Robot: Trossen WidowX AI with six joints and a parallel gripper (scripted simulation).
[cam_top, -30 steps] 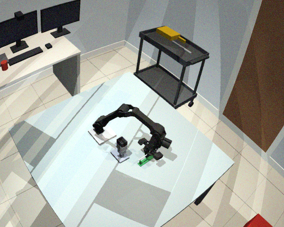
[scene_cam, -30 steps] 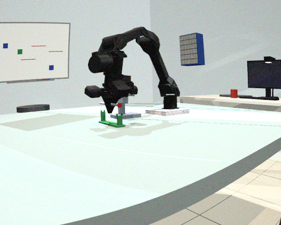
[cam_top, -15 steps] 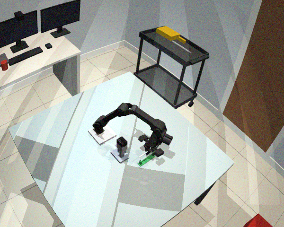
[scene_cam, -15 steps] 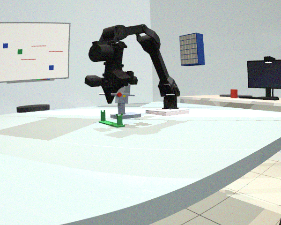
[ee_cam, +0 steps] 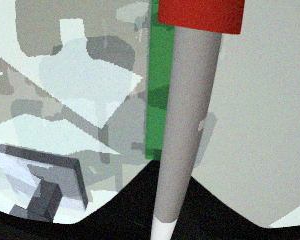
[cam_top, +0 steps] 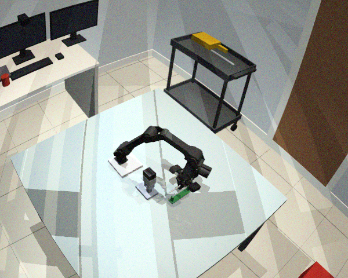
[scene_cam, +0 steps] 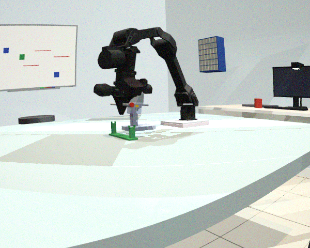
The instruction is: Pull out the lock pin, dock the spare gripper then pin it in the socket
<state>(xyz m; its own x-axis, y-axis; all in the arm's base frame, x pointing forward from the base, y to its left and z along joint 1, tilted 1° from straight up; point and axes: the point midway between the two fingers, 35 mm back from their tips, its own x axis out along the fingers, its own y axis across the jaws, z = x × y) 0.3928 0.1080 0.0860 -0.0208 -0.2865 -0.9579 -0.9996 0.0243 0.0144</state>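
Now: gripper tip 1 cm to the right of the green cradle and 5 cm above it. The rest, counted from my gripper tip: grey mount 13 cm behind, 11 cm to the right, 2 cm below; then spare gripper 12 cm behind, 11 cm to the right, 5 cm above.
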